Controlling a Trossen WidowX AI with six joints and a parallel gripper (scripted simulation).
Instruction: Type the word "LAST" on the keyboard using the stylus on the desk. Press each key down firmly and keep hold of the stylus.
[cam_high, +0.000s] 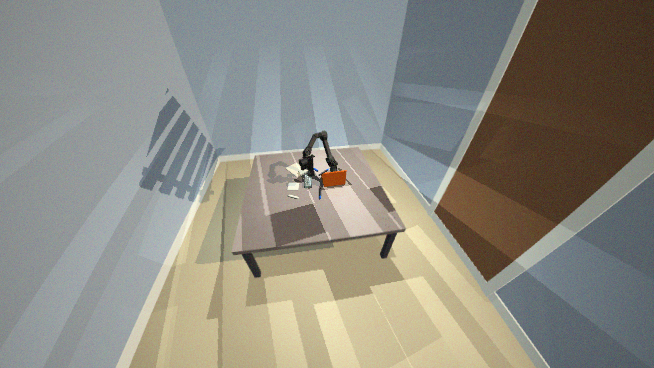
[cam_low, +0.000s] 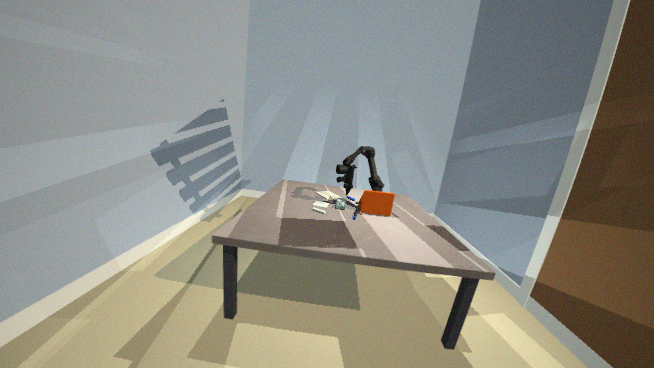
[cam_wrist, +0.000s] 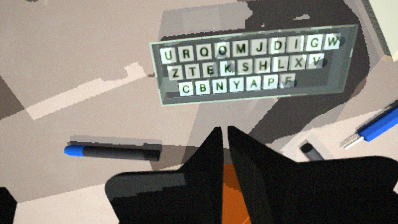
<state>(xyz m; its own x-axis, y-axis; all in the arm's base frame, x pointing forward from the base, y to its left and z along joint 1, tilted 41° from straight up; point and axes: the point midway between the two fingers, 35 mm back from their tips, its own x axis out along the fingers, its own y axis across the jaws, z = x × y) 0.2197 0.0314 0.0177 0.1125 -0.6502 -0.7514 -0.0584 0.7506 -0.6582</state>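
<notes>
Now: the blue stylus 60 mm behind my gripper tip, 210 mm to the right of it and 90 mm below it. The rest, counted from my gripper tip: pale sheet 160 mm ahead, 240 mm to the right, 90 mm below.
</notes>
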